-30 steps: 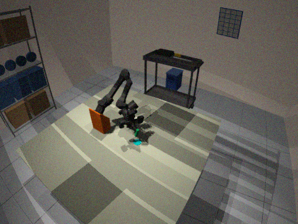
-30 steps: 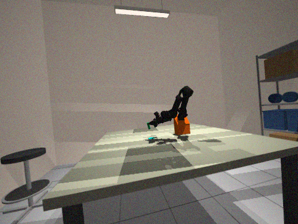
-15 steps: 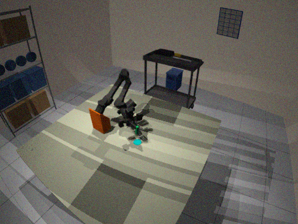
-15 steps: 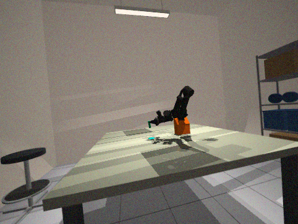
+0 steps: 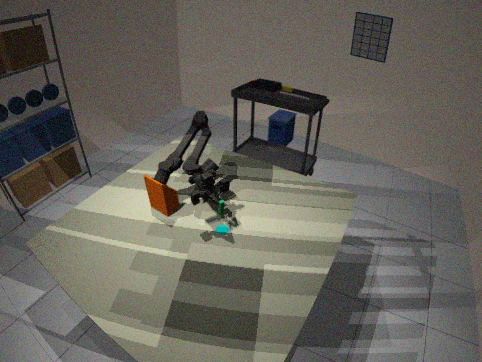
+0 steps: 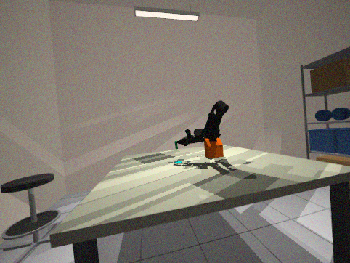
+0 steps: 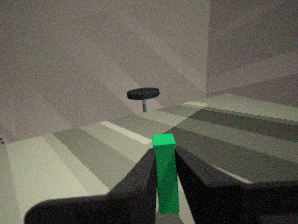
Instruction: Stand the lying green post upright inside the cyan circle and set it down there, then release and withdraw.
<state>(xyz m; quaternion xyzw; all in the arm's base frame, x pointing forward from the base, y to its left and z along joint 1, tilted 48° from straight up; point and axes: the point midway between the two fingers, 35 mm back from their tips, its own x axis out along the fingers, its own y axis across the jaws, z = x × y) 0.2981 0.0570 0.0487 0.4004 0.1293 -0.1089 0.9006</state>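
Right now the cyan circle is 160 mm below my gripper tip. Round my gripper tip: green post: 20 mm below.
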